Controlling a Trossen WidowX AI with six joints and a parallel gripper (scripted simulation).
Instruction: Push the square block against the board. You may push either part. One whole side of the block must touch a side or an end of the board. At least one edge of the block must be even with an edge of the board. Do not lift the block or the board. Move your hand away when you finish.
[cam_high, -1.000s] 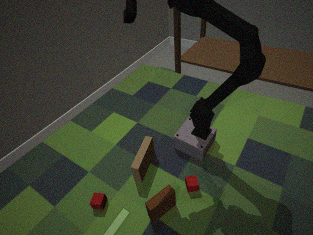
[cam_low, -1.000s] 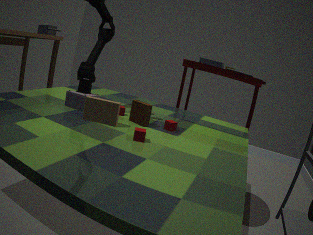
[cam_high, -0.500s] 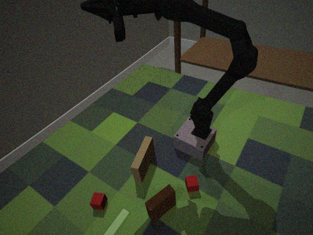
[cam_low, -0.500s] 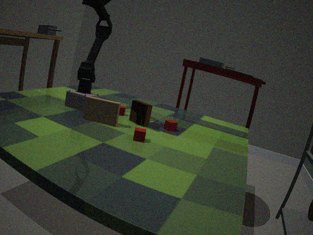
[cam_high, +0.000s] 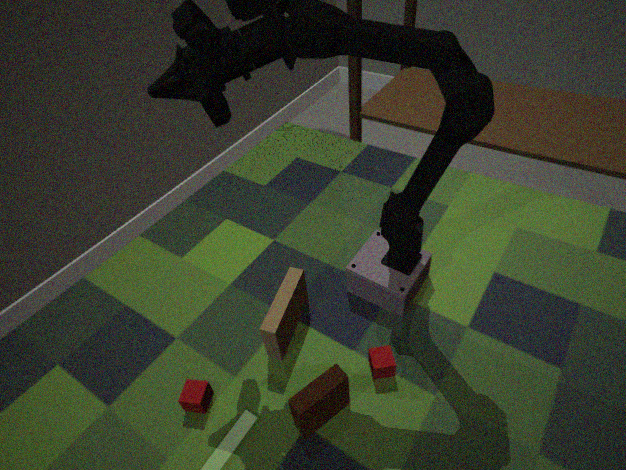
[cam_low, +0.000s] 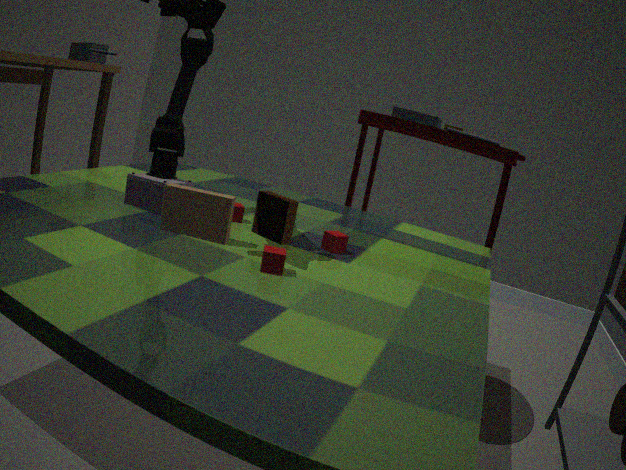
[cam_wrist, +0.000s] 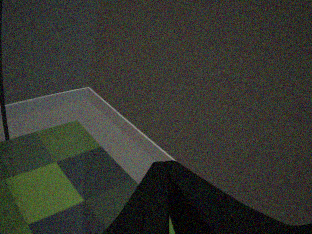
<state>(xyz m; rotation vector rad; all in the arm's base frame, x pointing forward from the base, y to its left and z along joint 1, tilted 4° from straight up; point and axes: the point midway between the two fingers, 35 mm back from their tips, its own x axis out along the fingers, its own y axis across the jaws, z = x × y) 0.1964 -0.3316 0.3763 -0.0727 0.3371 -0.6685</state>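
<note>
The tan board lies 18 cm to the left of my gripper tip and 42 cm below it. Round my gripper tip: dark brown square block 11 cm ahead, 34 cm to the left, 42 cm below.
</note>
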